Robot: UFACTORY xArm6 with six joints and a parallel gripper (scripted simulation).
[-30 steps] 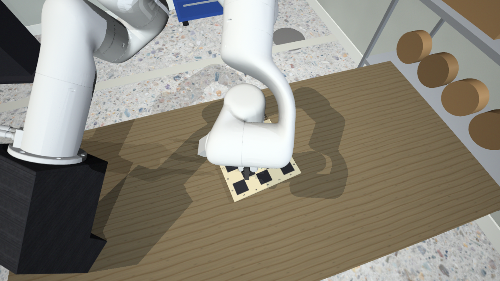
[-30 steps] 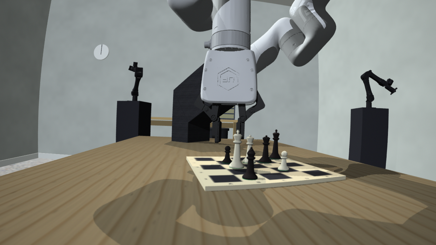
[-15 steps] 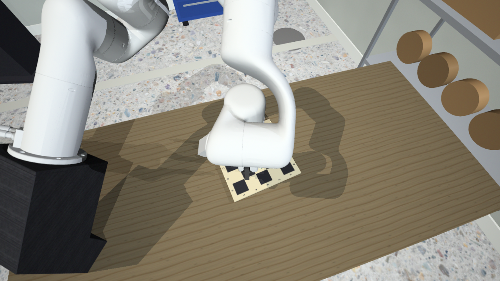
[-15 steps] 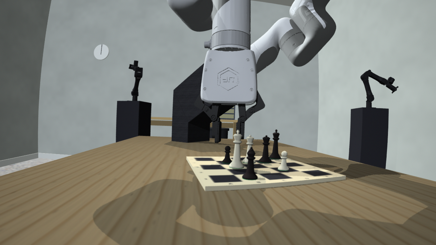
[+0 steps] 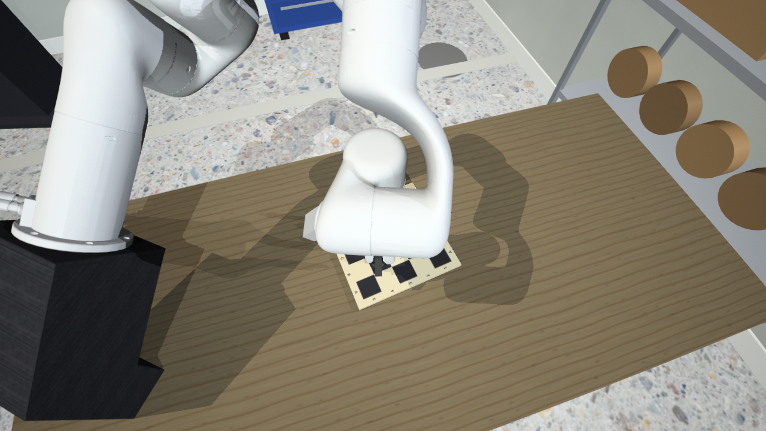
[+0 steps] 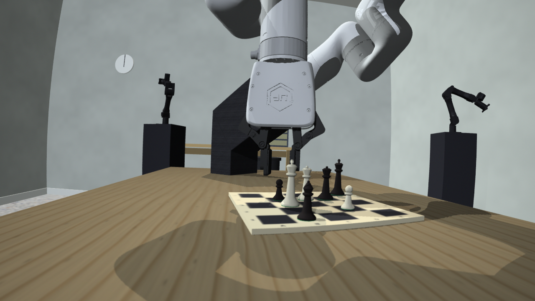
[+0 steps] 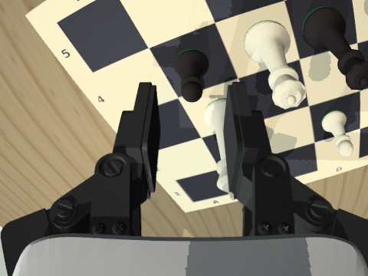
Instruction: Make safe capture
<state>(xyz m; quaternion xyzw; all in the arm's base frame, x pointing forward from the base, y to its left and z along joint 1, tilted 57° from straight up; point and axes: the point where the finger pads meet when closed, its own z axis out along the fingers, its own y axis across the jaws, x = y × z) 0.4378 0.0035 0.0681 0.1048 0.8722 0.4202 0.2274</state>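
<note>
The black pawn is 40 mm below my hand. From my hand the other things lie so: white king: 40 mm ahead, 20 mm to the left, 30 mm below; white queen: 20 mm behind, 40 mm to the left, 30 mm below; chessboard: 20 mm ahead, 50 mm to the left, 60 mm below.
</note>
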